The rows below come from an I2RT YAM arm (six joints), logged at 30 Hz.
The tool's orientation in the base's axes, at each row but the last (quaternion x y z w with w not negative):
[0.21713 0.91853 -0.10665 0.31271]
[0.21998 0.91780 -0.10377 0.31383]
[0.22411 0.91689 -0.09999 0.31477]
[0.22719 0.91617 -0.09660 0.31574]
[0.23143 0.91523 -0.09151 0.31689]
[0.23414 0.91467 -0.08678 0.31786]
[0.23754 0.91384 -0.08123 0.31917]
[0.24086 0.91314 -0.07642 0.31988]
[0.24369 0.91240 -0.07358 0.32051]
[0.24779 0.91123 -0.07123 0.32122]
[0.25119 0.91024 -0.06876 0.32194]
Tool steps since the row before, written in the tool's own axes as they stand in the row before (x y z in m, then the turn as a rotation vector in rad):
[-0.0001 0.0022 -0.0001 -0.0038 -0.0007 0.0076]
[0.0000 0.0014 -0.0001 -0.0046 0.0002 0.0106]
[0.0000 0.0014 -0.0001 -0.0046 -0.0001 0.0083]
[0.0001 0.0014 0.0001 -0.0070 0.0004 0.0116]
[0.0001 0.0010 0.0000 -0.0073 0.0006 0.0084]
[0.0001 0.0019 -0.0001 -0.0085 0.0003 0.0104]
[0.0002 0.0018 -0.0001 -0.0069 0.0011 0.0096]
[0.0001 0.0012 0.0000 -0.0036 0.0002 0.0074]
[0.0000 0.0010 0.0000 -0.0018 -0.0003 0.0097]
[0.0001 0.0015 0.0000 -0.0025 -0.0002 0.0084]
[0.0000 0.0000 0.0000 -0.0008 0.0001 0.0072]
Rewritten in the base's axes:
[0.0010 0.0019 0.0000 0.0064 -0.0044 -0.0035]
[0.0006 0.0013 0.0000 0.0090 -0.0049 -0.0054]
[0.0006 0.0013 0.0000 0.0076 -0.0044 -0.0036]
[0.0007 0.0012 -0.0002 0.0113 -0.0059 -0.0047]
[0.0004 0.0009 -0.0001 0.0099 -0.0048 -0.0020]
[0.0008 0.0017 0.0000 0.0116 -0.0061 -0.0029]
[0.0007 0.0017 0.0000 0.0105 -0.0046 -0.0032]
[0.0005 0.0011 0.0000 0.0066 -0.0034 -0.0036]
[0.0005 0.0009 0.0000 0.0064 -0.0038 -0.0065]
[0.0007 0.0013 0.0000 0.0062 -0.0036 -0.0050]
[0.0000 0.0000 0.0000 0.0046 -0.0023 -0.0051]

